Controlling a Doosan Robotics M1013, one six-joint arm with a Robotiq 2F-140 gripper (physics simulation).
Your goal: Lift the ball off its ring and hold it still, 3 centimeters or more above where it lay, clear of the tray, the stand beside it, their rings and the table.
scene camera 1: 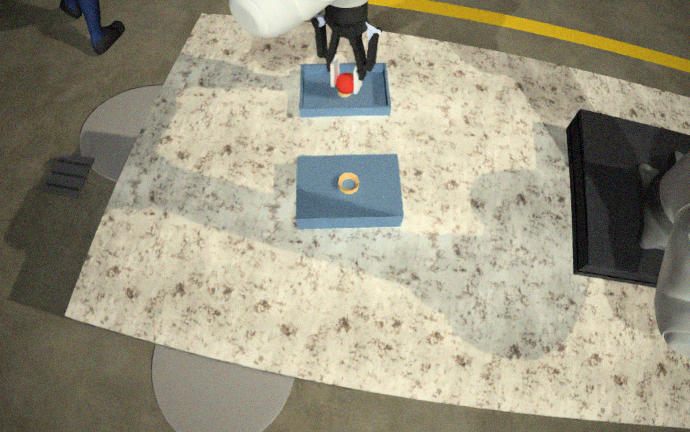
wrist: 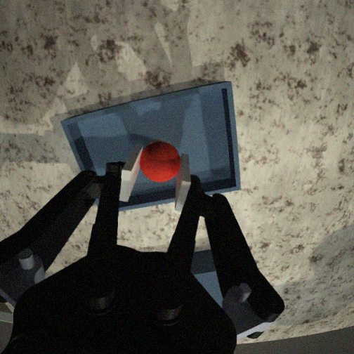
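Seen in the pictures: gripper, between the fingertips: (scene camera 1: 346, 85); arm's base, origin of its link: (scene camera 1: 674, 214).
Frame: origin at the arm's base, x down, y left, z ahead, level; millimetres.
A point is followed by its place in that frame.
Observation:
The red ball (scene camera 1: 345, 82) @(y -141, x 13, z 711 mm) (wrist: 160, 161) is between the two pale finger pads of my gripper (scene camera 1: 346, 85) @(y -153, x 37, z 712 mm) (wrist: 159, 161), which is shut on it, one pad at each side. The ball is still at its orange ring (scene camera 1: 344, 95) @(y -131, x 38, z 711 mm), whose front edge shows just under it in the scene view. The ring is hidden in the wrist view. Ball and ring are inside the blue tray (scene camera 1: 346, 112) @(y -95, x 54, z 697 mm) (wrist: 233, 150), and the fingers reach down into it. The blue stand (scene camera 1: 315, 173) @(y 82, x 21, z 713 mm) (wrist: 209, 283) bears another orange ring (scene camera 1: 340, 183) @(y 97, x 11, z 662 mm).
The speckled table (scene camera 1: 229, 274) @(y 294, x 67, z 819 mm) (wrist: 295, 125) lies under the tray and stand. A black base block (scene camera 1: 580, 203) @(y 14, x 27, z 202 mm) with a grey arm part (scene camera 1: 682, 284) @(y 239, x -194, z 157 mm) is at the right. The yellow floor line (scene camera 1: 509, 21) runs behind the table, and a person's legs (scene camera 1: 91, 22) show at the upper left.

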